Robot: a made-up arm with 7 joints.
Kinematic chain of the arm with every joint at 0, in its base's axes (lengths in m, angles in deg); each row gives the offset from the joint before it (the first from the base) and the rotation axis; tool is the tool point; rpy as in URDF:
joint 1: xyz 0 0 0.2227 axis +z
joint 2: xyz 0 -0.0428 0.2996 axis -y
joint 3: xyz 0 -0.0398 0.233 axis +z
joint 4: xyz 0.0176 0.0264 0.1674 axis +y
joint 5: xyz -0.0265 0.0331 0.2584 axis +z
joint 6: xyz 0 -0.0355 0.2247 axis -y
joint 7: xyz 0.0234 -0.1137 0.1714 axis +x
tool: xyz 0 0 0 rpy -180 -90 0
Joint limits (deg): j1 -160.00..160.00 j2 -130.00..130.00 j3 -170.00..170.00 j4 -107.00..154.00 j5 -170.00..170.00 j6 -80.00..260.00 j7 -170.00..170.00
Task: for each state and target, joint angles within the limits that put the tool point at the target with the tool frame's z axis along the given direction. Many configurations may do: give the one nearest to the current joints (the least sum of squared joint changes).
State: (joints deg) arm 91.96 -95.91 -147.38 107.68 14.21 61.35 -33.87
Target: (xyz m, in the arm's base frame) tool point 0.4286 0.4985 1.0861 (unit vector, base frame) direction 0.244 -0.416 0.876
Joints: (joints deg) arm 70.33 -89.34 -156.31 86.35 -2.35 68.90 -33.87
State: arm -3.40 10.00 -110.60 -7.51 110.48 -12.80 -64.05
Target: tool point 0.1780 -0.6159 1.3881 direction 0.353 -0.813 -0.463
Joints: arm -36.06 -34.87 -120.00 15.42 93.99 2.28 -64.05
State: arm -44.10 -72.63 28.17 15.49 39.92 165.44 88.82
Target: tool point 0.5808 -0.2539 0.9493 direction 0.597 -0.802 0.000
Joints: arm -22.59 -45.03 64.46 5.15 71.77 144.01 88.82
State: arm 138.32 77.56 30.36 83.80 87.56 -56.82 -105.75
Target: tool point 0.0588 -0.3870 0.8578 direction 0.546 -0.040 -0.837
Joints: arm 160.00 89.84 19.90 116.07 125.18 -79.78 -105.75
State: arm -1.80 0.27 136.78 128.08 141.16 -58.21 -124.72
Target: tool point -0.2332 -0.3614 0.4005 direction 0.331 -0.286 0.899
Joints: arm 26.77 16.84 156.74 140.60 114.56 -76.92 -124.72
